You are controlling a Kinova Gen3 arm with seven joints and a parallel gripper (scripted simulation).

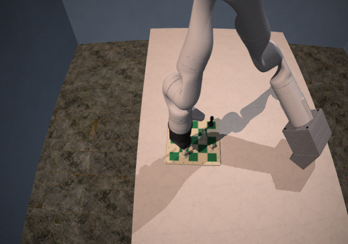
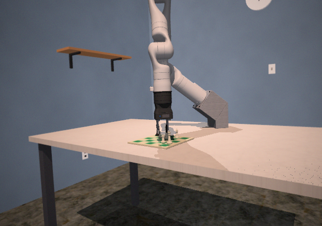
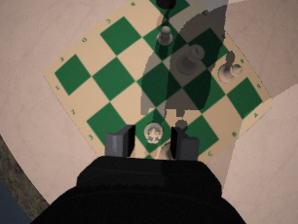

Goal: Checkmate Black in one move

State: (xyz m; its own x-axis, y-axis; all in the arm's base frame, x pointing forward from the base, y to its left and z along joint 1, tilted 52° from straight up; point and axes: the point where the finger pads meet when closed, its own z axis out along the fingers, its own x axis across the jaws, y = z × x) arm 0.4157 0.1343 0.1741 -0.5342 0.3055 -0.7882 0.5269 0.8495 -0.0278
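The chessboard is 60 mm below my hand, 40 mm to the right of it and 40 mm behind it. Round my hand: black piece 120 mm behind, 110 mm to the right, 30 mm below.
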